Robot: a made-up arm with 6 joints. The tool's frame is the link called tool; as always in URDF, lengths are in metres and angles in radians. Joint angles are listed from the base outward. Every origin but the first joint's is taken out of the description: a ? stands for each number. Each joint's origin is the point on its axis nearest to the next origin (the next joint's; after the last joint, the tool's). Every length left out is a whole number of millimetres.
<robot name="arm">
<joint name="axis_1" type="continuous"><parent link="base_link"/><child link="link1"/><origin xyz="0.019 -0.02 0.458"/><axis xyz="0 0 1"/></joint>
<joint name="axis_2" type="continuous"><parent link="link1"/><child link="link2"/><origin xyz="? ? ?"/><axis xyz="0 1 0"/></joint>
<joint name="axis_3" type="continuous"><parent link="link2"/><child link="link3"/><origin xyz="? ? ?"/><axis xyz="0 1 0"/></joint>
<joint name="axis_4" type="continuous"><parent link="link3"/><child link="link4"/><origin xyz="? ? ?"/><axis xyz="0 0 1"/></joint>
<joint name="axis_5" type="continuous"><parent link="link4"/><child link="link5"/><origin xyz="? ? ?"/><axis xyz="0 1 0"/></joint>
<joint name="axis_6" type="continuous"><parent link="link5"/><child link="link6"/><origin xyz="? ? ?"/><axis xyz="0 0 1"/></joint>
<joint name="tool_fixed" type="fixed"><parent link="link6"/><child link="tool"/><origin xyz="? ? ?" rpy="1.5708 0 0"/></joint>
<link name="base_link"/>
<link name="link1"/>
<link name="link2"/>
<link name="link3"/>
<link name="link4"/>
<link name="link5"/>
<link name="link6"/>
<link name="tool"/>
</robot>
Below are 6 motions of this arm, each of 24 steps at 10 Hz.
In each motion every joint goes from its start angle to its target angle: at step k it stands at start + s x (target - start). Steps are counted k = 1, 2, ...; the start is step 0. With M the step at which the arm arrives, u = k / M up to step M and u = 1 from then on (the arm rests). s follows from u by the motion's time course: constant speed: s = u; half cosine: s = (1 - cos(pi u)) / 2; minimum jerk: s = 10 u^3 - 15 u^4 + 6 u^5.
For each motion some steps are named. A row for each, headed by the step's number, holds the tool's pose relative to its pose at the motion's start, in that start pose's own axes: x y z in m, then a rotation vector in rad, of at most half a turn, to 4 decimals.
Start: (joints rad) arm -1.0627 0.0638 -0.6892 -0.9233 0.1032 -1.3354
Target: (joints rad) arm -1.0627 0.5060 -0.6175 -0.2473 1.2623 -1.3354
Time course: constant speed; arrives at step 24
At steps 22, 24:
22: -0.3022 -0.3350 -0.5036 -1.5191 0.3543 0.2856
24: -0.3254 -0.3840 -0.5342 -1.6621 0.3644 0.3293

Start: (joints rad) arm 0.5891 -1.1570 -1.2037 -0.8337 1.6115 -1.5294
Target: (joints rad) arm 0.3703 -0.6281 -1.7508 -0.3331 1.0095 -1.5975
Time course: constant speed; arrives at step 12
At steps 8, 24:
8: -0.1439 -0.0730 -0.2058 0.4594 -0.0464 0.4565
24: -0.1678 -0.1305 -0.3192 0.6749 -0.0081 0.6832

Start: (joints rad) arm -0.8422 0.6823 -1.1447 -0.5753 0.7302 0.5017
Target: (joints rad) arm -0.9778 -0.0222 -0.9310 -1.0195 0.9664 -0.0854
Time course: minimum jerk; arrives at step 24
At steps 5, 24:
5: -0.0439 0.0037 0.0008 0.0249 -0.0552 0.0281
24: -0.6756 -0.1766 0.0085 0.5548 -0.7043 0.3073

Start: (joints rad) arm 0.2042 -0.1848 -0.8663 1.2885 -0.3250 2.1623
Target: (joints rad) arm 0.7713 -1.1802 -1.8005 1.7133 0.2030 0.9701
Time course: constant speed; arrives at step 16
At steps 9, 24:
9: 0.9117 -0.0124 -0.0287 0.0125 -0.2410 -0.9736
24: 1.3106 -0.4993 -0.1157 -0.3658 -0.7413 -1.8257

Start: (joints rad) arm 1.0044 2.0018 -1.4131 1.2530 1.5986 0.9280
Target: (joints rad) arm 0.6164 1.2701 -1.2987 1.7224 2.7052 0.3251
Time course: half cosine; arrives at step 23
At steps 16, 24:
16: 0.1470 -0.3823 -0.3382 0.5666 -0.9098 -0.4508
24: 0.2264 -0.4724 -0.4172 0.7905 -1.1120 -0.6063

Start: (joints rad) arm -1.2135 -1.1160 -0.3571 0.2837 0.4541 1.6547
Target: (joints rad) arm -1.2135 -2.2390 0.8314 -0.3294 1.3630 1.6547
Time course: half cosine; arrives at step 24
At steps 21, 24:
21: 0.1777 -0.4229 -0.4176 0.8689 -0.3847 0.5497
24: 0.1811 -0.4534 -0.4240 0.9005 -0.3930 0.5790

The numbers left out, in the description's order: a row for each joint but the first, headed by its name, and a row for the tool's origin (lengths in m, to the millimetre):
axis_2: 0.004 0.014 0
axis_3: 0.003 0 0.708
axis_4: -0.009 0 0.54
axis_5: -0.02 -0.023 0
axis_6: -0.03 0 0.12
tool: 0.024 0.012 0

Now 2 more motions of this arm.
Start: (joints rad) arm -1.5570 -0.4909 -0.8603 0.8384 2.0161 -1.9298
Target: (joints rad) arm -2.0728 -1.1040 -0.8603 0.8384 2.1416 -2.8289
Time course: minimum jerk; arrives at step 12
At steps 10, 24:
10: -0.7618 -0.0174 0.3078 -0.3396 -1.5471 -0.1790
24: -0.7946 -0.0121 0.3079 -0.3546 -1.6048 -0.1781

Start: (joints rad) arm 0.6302 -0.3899 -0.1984 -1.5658 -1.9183 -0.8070
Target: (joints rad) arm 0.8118 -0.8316 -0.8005 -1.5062 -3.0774 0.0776
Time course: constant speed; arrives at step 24
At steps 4, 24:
4: 0.0746 -0.0205 0.1153 0.0842 -0.0249 0.1600
24: 0.1908 -0.1547 0.7186 -0.3954 0.0110 1.0999

